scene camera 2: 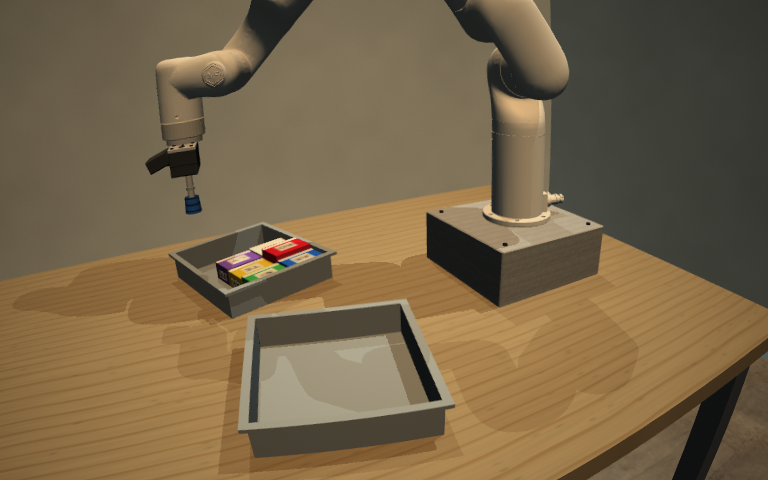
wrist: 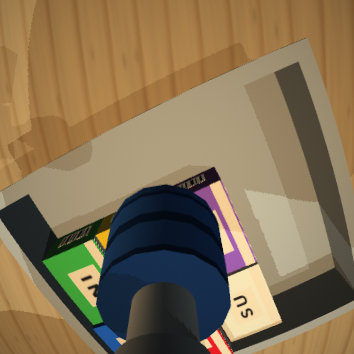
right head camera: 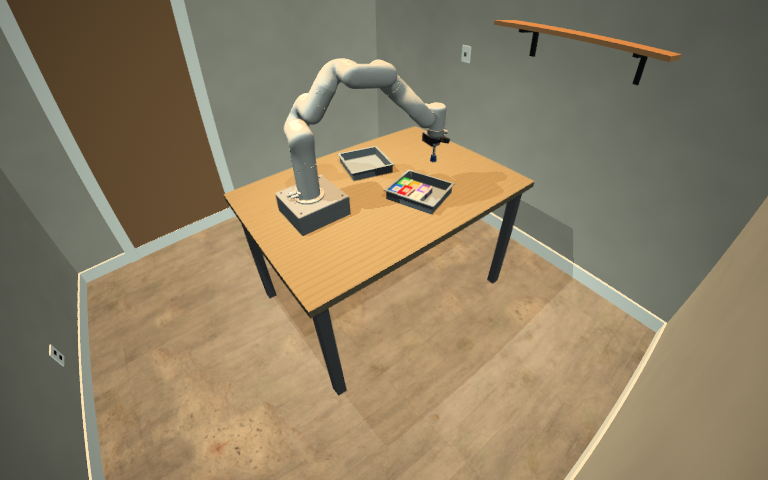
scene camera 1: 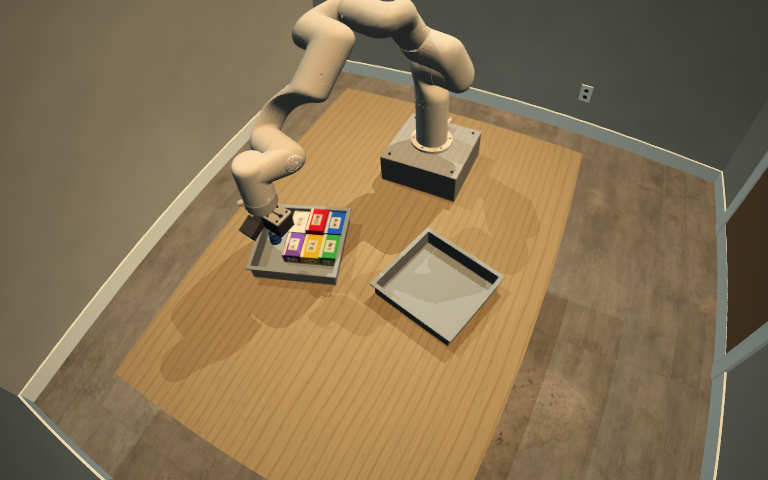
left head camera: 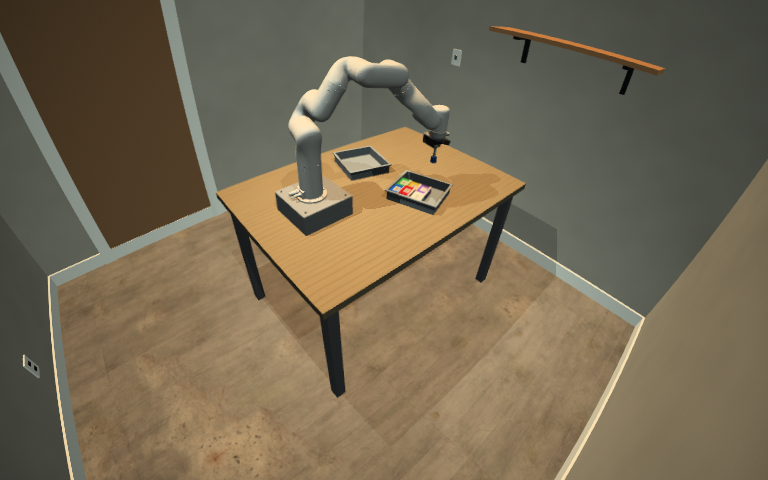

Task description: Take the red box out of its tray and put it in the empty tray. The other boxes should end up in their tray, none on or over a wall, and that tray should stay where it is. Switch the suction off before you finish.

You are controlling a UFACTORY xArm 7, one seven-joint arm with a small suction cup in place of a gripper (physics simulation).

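Where they show: hand at its tool point: (scene camera 2: 193, 211) (wrist: 164, 235) (right head camera: 433, 160) (scene camera 1: 276, 240) (left head camera: 433, 161); arm's base at its link origin: (scene camera 2: 516, 215) (right head camera: 309, 196) (scene camera 1: 431, 140) (left head camera: 311, 195).
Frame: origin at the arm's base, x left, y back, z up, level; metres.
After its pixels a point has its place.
Observation:
The red box (left head camera: 406, 191) {x -0.123, y -0.396, z -0.041 m} (right head camera: 404, 190) {x -0.116, y -0.396, z -0.041 m} (scene camera 1: 317, 221) {x -0.112, y -0.408, z -0.041 m} (scene camera 2: 286, 249) {x -0.102, y -0.404, z -0.041 m} (wrist: 215, 345) {x -0.140, y -0.394, z -0.041 m} lies between the blue box (scene camera 1: 336, 222) {x -0.071, y -0.378, z -0.049 m} (scene camera 2: 303, 258) {x -0.069, y -0.378, z -0.049 m} and the cream box (scene camera 1: 299, 219) {x -0.169, y -0.422, z -0.054 m} (wrist: 251, 305) {x -0.170, y -0.428, z -0.054 m}. The green (scene camera 1: 330, 246) {x -0.036, y -0.448, z -0.053 m} (wrist: 75, 270) {x -0.025, y -0.462, z -0.053 m}, yellow (scene camera 1: 312, 246) {x -0.080, y -0.471, z -0.058 m} and purple (scene camera 1: 293, 245) {x -0.125, y -0.498, z -0.056 m} (scene camera 2: 237, 260) {x -0.123, y -0.496, z -0.056 m} boxes form the row beside them. All lie in one tray (scene camera 1: 294, 279) {x -0.067, y -0.568, z -0.084 m} (scene camera 2: 283, 288) {x -0.017, y -0.424, z -0.076 m}. The other tray (left head camera: 362, 164) {x 0.269, y -0.406, z -0.090 m} (scene camera 1: 441, 288) {x 0.261, y -0.380, z -0.089 m} (scene camera 2: 345, 435) {x 0.369, y -0.406, z -0.071 m} is empty. My gripper, a blue suction cup (left head camera: 433, 160) (right head camera: 433, 159) (scene camera 1: 274, 240) (scene camera 2: 193, 204) (wrist: 162, 225), holds nothing and hangs above the boxes' tray. It hides part of the boxes in the wrist view.
Both trays stand on the wooden table (left head camera: 339, 266) {x -0.337, y 0.056, z -0.092 m} (scene camera 1: 351, 396) {x 0.243, y -0.735, z -0.092 m} (scene camera 2: 101, 384) {x 0.171, y -0.719, z -0.093 m}, a short gap apart. The grey base block (left head camera: 314, 212) {x -0.111, y 0.039, z -0.004 m} (scene camera 1: 419, 175) {x 0.034, y -0.125, z -0.028 m} (scene camera 2: 549, 271) {x 0.127, y -0.005, z -0.055 m} of the arm stands on the table near them. The trays' raised walls surround their floors.

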